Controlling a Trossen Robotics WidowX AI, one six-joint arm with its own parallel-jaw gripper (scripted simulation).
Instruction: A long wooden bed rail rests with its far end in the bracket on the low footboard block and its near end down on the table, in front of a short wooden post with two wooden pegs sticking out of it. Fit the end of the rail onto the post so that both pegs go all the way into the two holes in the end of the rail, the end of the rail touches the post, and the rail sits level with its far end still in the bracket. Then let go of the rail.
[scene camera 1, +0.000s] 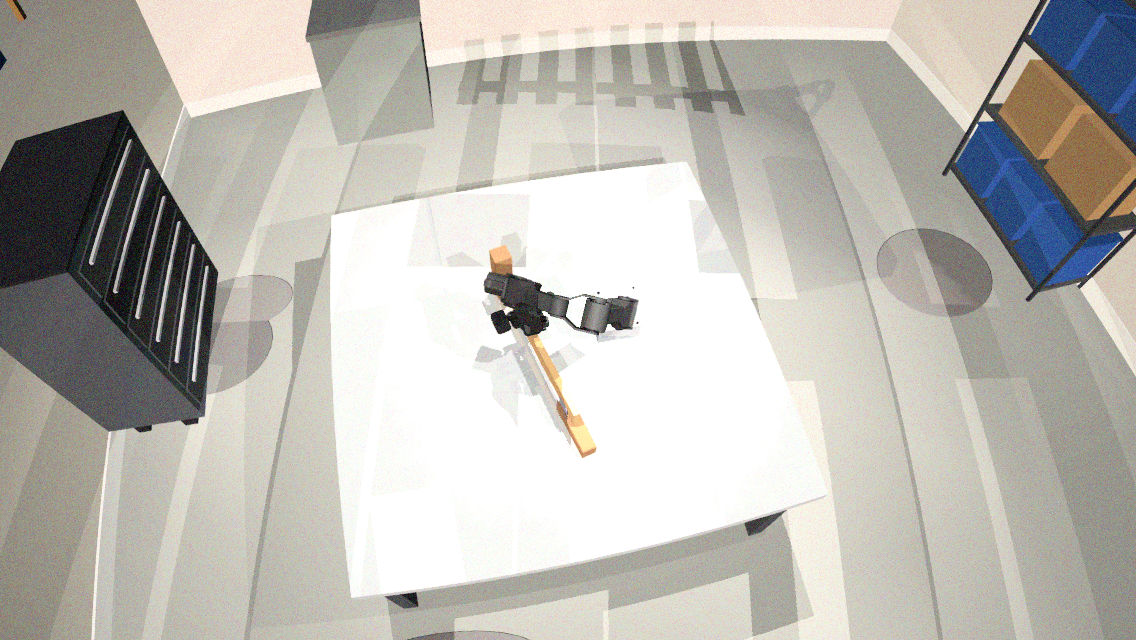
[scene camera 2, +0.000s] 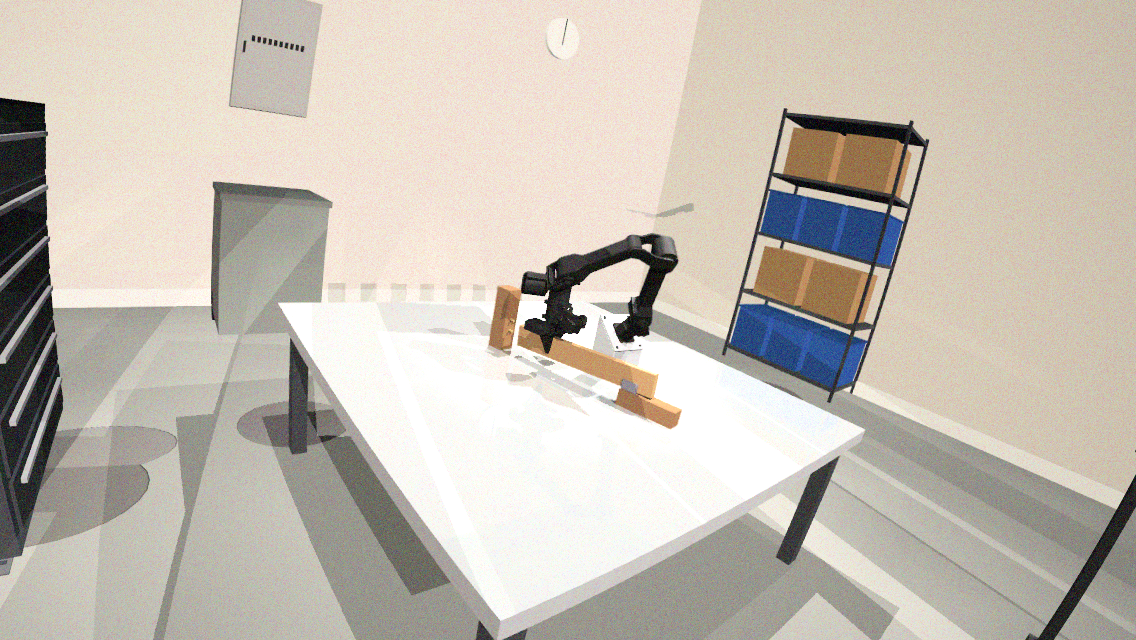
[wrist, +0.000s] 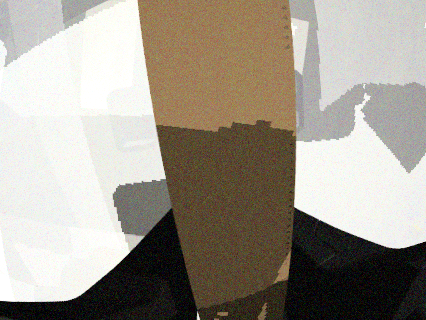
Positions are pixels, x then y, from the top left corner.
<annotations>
gripper: scene camera 1 526, 328; scene camera 2; wrist
long wooden rail: scene camera 1; scene camera 2; wrist 223, 90
same spot on gripper: (wrist: 328, 266) = (scene camera 2: 552, 337)
same spot on long wooden rail: (scene camera 1: 574, 414) = (scene camera 2: 655, 374)
</annotations>
